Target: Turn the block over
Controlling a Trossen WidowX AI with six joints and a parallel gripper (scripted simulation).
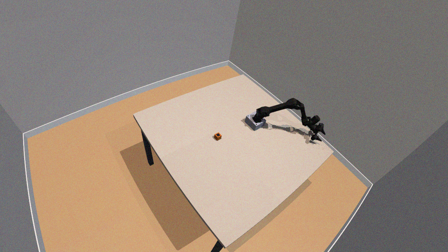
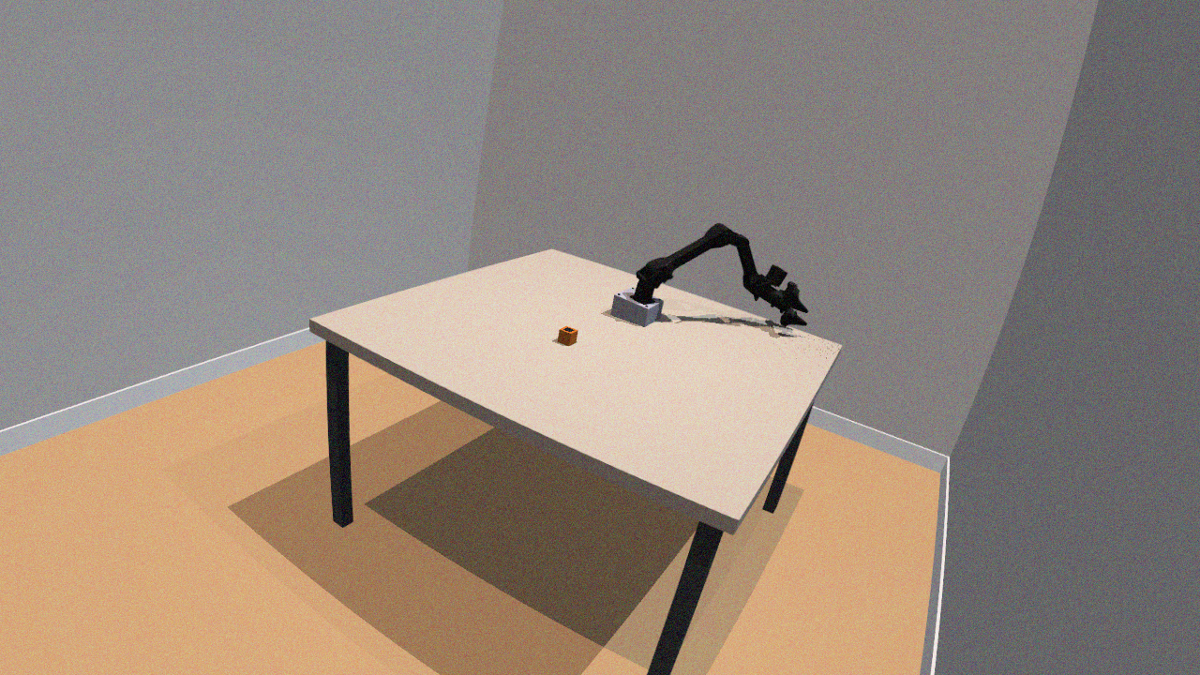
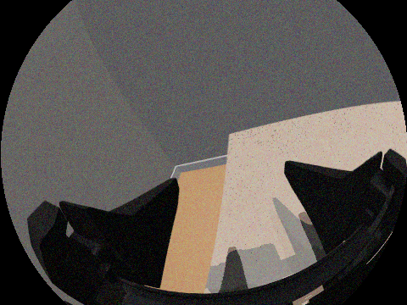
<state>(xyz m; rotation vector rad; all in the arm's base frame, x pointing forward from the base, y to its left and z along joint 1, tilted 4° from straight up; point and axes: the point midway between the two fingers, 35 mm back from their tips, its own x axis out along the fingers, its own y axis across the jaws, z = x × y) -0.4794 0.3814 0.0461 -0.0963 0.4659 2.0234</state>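
Now: the block 87 cm ahead of my gripper tip, 40 cm to the right of it and 4 cm below it.
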